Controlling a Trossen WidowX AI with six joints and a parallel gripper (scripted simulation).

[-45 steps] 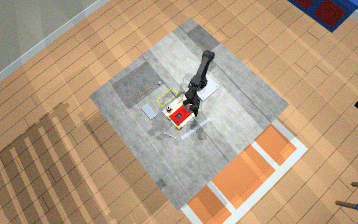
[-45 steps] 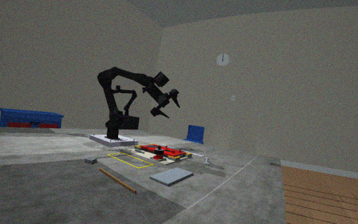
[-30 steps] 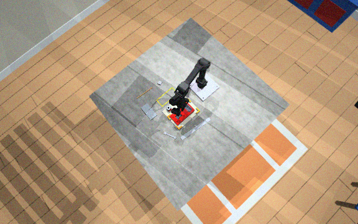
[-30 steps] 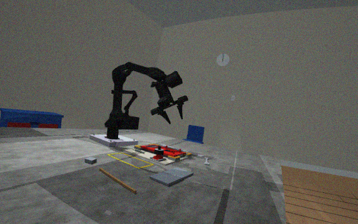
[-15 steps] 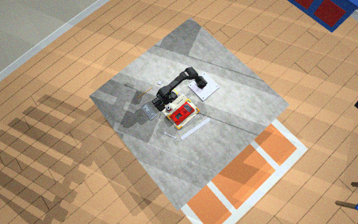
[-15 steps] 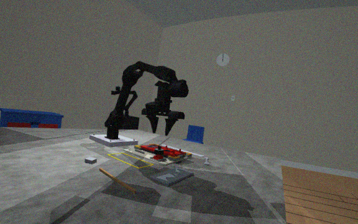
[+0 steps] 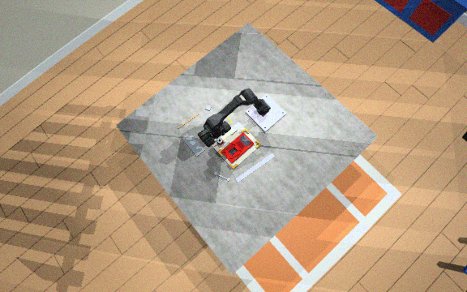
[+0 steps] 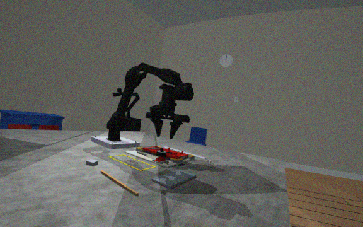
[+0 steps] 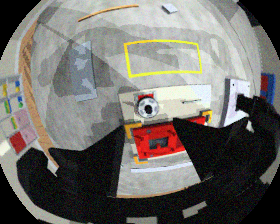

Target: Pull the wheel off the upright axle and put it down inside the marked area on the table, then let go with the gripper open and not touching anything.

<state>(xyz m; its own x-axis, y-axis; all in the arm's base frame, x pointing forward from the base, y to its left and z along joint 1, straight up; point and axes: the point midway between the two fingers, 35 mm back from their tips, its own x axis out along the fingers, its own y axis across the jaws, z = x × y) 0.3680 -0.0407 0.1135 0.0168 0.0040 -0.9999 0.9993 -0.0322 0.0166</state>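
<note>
Now: the wheel 70 mm below my gripper tip and 10 mm behind it. Also, from my gripper tip: axle (70 mm below, 10 mm behind); wooden stick (280 mm to the right, 100 mm below, 50 mm ahead); small grey cube (250 mm to the right, 110 mm behind, 100 mm below).
</note>
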